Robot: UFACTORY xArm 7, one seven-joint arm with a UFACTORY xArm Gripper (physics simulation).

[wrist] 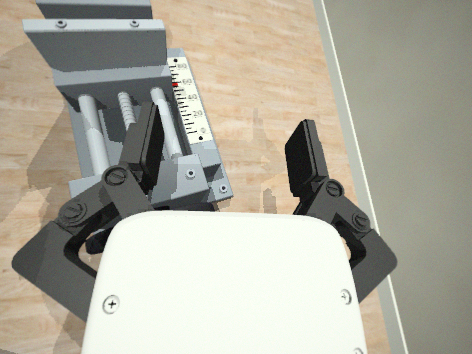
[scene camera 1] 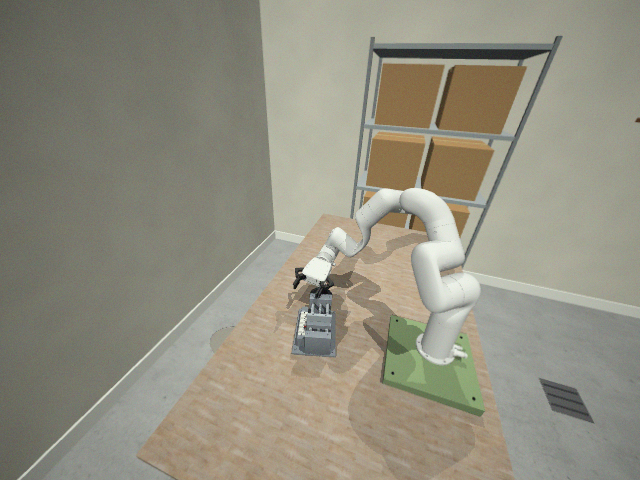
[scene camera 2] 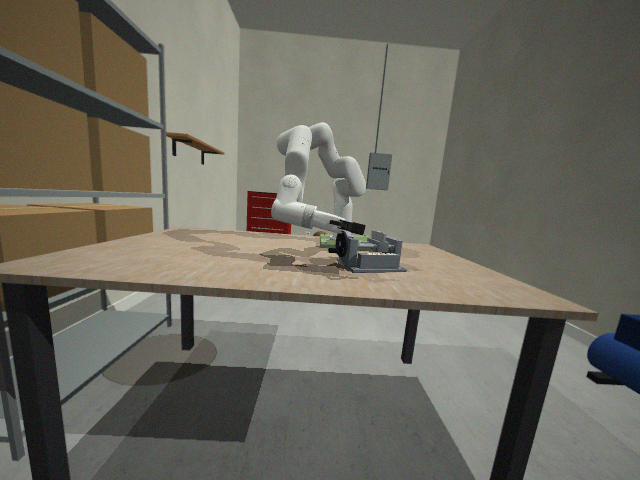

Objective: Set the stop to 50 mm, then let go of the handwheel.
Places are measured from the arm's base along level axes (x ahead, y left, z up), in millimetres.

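Where they show: gripper, fingertip midpoint: (wrist: 230, 126) (scene camera 1: 304, 291) (scene camera 2: 362, 230); arm's base, origin of the base link: (scene camera 1: 434, 348).
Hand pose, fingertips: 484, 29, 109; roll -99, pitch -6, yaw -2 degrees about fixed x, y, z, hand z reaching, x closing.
Note:
Each offset is from my fingertips to the top centre of the thing, as dx, dy, dz. "spot": to the spot under its first point. Level surfaces: height alone.
The grey stop device (scene camera 1: 317, 345) (scene camera 2: 378, 260) stands on the table. Its sliding stop @[-88, +72, -11] (scene camera 1: 319, 321) (wrist: 110, 47) sits on two rods and a screw. In the wrist view the red pointer @[-45, +86, -77] (wrist: 174, 84) is beside the 60 mark of the white scale @[spot: -11, +36, -78] (wrist: 201, 131), seemingly slightly on the 40 side; the exact value is hard to read. The black handwheel @[spot: -28, -61, -58] (scene camera 2: 341, 244) is at the device's end, mostly hidden under the gripper in the wrist view, where its handle @[spot: -73, -71, -27] (wrist: 95, 244) partly shows. My gripper (scene camera 1: 307, 289) (wrist: 230, 126) is open and empty, above the handwheel end, apart from the handle.
The wooden table @[dz -134] (scene camera 1: 248, 418) (scene camera 2: 206, 281) bears the device and the green base plate (scene camera 1: 408, 384) of the arm. A shelf rack (scene camera 1: 370, 77) (scene camera 2: 163, 103) with brown boxes stands beyond the table. A grey wall (scene camera 1: 129, 206) runs along the other side.

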